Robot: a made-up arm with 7 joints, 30 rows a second.
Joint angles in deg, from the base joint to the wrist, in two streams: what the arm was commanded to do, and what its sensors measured. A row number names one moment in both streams.
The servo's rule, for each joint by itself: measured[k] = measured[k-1] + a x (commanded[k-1-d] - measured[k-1]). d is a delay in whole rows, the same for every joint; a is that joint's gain. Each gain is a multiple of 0.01, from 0.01 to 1. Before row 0 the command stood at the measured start. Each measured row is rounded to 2 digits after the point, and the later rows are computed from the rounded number. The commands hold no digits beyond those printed.
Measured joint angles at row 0:
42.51, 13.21, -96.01, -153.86, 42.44, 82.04, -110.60
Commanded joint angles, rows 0 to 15:
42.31, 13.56, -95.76, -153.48, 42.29, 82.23, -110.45
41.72, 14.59, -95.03, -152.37, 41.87, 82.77, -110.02
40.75, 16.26, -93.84, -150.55, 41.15, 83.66, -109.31
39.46, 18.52, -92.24, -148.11, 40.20, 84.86, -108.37
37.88, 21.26, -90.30, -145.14, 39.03, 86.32, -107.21
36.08, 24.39, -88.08, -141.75, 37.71, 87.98, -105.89
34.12, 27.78, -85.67, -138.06, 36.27, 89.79, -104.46
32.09, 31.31, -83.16, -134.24, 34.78, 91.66, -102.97
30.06, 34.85, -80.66, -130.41, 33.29, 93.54, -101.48
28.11, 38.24, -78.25, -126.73, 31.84, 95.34, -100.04
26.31, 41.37, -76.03, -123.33, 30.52, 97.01, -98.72
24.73, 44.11, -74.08, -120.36, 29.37, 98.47, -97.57
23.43, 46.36, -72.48, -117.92, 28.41, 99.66, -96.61
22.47, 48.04, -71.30, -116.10, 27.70, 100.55, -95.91
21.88, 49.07, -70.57, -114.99, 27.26, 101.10, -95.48
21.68, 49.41, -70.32, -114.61, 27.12, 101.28, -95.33
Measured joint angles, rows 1 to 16:
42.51, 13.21, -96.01, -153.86, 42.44, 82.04, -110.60
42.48, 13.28, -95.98, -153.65, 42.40, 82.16, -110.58
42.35, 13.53, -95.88, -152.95, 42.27, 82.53, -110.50
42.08, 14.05, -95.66, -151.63, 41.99, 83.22, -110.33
41.63, 14.90, -95.28, -149.69, 41.54, 84.22, -110.06
40.99, 16.11, -94.73, -147.19, 40.91, 85.50, -109.66
40.16, 17.68, -94.00, -144.20, 40.11, 87.01, -109.13
39.13, 19.60, -93.08, -140.82, 39.15, 88.71, -108.48
37.93, 21.82, -91.99, -137.20, 38.06, 90.51, -107.71
36.59, 24.30, -90.74, -133.47, 36.87, 92.36, -106.84
35.15, 26.95, -89.37, -129.76, 35.61, 94.18, -105.89
33.65, 29.69, -87.90, -126.22, 34.34, 95.91, -104.89
32.13, 32.43, -86.38, -123.00, 33.10, 97.47, -103.87
30.65, 35.08, -84.85, -120.21, 31.93, 98.81, -102.85
29.26, 37.54, -83.36, -117.95, 30.87, 99.87, -101.88
28.01, 39.73, -81.95, -116.32, 29.97, 100.62, -100.98
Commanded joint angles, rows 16 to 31:
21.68, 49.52, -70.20, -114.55, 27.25, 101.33, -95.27
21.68, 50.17, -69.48, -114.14, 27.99, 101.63, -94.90
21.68, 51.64, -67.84, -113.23, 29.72, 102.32, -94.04
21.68, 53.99, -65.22, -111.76, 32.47, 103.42, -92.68
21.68, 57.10, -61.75, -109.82, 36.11, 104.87, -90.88
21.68, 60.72, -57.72, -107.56, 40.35, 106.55, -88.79
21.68, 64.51, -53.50, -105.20, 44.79, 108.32, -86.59
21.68, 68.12, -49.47, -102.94, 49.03, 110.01, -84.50
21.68, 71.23, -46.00, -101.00, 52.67, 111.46, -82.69
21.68, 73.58, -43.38, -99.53, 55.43, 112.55, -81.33
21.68, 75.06, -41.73, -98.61, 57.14, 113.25, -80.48
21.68, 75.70, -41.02, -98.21, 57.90, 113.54, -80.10
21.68, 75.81, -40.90, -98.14, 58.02, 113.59, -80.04
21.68, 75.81, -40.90, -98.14, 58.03, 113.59, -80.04
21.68, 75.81, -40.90, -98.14, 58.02, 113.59, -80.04
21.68, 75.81, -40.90, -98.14, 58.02, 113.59, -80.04
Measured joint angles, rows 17 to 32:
26.93, 41.57, -80.67, -115.38, 29.26, 101.02, -100.19
26.04, 43.08, -79.52, -114.92, 28.76, 101.21, -99.50
25.30, 44.43, -78.42, -114.49, 28.57, 101.47, -98.86
24.68, 45.80, -77.26, -113.80, 28.86, 101.99, -98.19
24.17, 47.36, -75.94, -112.68, 29.76, 102.86, -97.42
23.75, 49.21, -74.38, -111.11, 31.35, 104.09, -96.50
23.40, 51.40, -72.55, -109.16, 33.60, 105.59, -95.42
23.11, 53.89, -70.45, -106.98, 36.40, 107.26, -94.18
22.87, 56.59, -68.14, -104.76, 39.56, 108.94, -92.82
22.67, 59.37, -65.70, -102.69, 42.84, 110.48, -91.40
22.50, 62.07, -63.24, -100.95, 45.99, 111.74, -89.99
22.36, 64.54, -60.87, -99.66, 48.78, 112.66, -88.66
22.24, 66.66, -58.69, -98.86, 51.06, 113.20, -87.46
22.14, 68.40, -56.73, -98.46, 52.80, 113.44, -86.42
22.06, 69.81, -54.99, -98.28, 54.11, 113.53, -85.53
22.00, 70.95, -53.44, -98.20, 55.09, 113.57, -84.76

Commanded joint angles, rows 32 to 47:
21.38, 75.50, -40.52, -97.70, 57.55, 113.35, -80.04
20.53, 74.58, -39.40, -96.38, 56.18, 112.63, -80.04
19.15, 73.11, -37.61, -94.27, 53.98, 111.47, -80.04
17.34, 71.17, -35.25, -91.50, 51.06, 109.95, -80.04
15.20, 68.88, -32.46, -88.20, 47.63, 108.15, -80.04
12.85, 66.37, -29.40, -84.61, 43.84, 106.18, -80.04
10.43, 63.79, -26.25, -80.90, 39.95, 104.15, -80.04
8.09, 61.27, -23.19, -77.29, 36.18, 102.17, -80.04
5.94, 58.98, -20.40, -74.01, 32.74, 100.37, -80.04
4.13, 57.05, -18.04, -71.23, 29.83, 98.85, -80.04
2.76, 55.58, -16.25, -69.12, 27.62, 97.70, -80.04
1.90, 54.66, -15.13, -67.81, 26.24, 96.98, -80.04
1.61, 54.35, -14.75, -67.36, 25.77, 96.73, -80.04
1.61, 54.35, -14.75, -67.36, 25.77, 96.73, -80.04
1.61, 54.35, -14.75, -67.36, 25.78, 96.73, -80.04
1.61, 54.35, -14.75, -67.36, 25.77, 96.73, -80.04
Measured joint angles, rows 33 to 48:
21.95, 71.87, -52.06, -98.17, 55.82, 113.58, -84.10
21.85, 72.56, -50.79, -97.91, 56.25, 113.44, -83.53
21.63, 72.94, -49.54, -97.07, 56.23, 112.95, -83.04
21.21, 72.97, -48.23, -95.53, 55.67, 112.05, -82.62
20.55, 72.63, -46.80, -93.31, 54.52, 110.77, -82.26
19.64, 71.92, -45.22, -90.50, 52.80, 109.17, -81.95
18.49, 70.87, -43.48, -87.26, 50.56, 107.35, -81.68
17.12, 69.52, -41.58, -83.76, 47.91, 105.40, -81.45
15.58, 67.95, -39.56, -80.20, 44.98, 103.43, -81.25
13.94, 66.25, -37.45, -76.80, 41.92, 101.56, -81.08
12.27, 64.50, -35.31, -73.74, 38.90, 99.91, -80.93
10.65, 62.81, -33.21, -71.20, 36.08, 98.56, -80.81
9.16, 61.26, -31.22, -69.34, 33.62, 97.60, -80.70
7.88, 59.95, -29.41, -68.25, 31.66, 97.07, -80.61
6.81, 58.89, -27.80, -67.76, 30.19, 96.86, -80.53
5.93, 58.03, -26.36, -67.54, 29.09, 96.78, -80.46

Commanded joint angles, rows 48 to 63:
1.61, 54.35, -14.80, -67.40, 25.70, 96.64, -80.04
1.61, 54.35, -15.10, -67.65, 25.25, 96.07, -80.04
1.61, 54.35, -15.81, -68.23, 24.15, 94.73, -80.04
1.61, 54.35, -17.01, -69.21, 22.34, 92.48, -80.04
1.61, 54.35, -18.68, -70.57, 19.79, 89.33, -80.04
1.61, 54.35, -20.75, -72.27, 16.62, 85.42, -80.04
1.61, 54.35, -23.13, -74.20, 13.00, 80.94, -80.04
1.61, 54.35, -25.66, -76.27, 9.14, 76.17, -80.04
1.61, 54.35, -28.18, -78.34, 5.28, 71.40, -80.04
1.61, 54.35, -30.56, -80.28, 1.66, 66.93, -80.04
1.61, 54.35, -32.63, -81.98, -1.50, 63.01, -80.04
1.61, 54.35, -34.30, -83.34, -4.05, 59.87, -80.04
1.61, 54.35, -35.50, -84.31, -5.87, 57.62, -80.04
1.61, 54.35, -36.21, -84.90, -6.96, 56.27, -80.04
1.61, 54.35, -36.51, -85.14, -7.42, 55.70, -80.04
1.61, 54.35, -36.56, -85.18, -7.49, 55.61, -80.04
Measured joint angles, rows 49 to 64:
5.20, 57.33, -25.08, -67.44, 28.26, 96.75, -80.40
4.59, 56.76, -23.95, -67.42, 27.62, 96.68, -80.35
4.08, 56.30, -22.98, -67.55, 27.03, 96.31, -80.31
3.66, 55.93, -22.19, -67.92, 26.31, 95.35, -80.27
3.31, 55.63, -21.62, -68.63, 25.32, 93.60, -80.24
3.02, 55.39, -21.30, -69.70, 23.94, 91.00, -80.21
2.78, 55.19, -21.24, -71.11, 22.11, 87.60, -80.19
2.58, 55.03, -21.45, -72.81, 19.83, 83.54, -80.17
2.42, 54.90, -21.91, -74.71, 17.16, 79.04, -80.15
2.28, 54.80, -22.60, -76.71, 14.19, 74.38, -80.13
2.17, 54.71, -23.48, -78.67, 11.06, 69.84, -80.12
2.07, 54.64, -24.49, -80.49, 7.92, 65.67, -80.11
1.99, 54.58, -25.57, -82.06, 4.93, 62.13, -80.10
1.93, 54.54, -26.66, -83.30, 2.23, 59.38, -80.09
1.88, 54.50, -27.71, -84.18, -0.07, 57.48, -80.08
1.83, 54.47, -28.68, -84.71, -1.91, 56.39, -80.07

